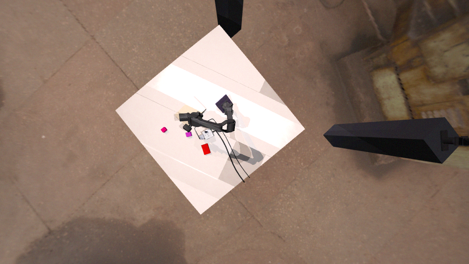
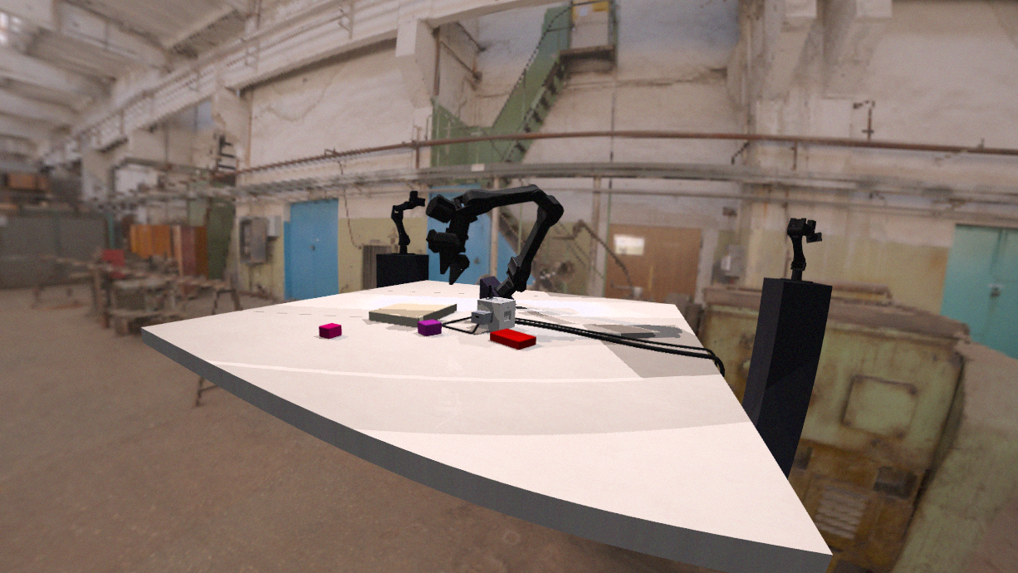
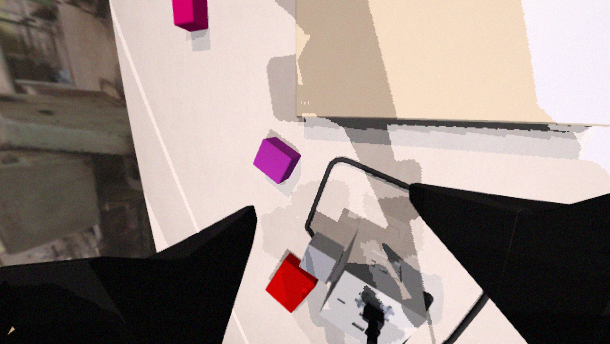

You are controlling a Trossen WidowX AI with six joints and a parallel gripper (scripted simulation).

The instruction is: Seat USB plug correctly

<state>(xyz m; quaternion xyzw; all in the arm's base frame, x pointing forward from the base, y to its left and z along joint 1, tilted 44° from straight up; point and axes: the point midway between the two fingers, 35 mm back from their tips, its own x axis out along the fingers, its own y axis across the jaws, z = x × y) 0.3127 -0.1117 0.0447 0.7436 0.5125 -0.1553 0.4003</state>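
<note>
Right now my gripper tip is 12 cm to the right of the dark USB plug, 4 cm past it and 3 cm above it. Also, from my gripper tip: purple block: 11 cm below, 11 cm ahead, 1 cm to the left; USB socket: 12 cm to the left, 5 cm below, 4 cm behind; beige slab: 13 cm to the right, 11 cm below, 4 cm behind.
</note>
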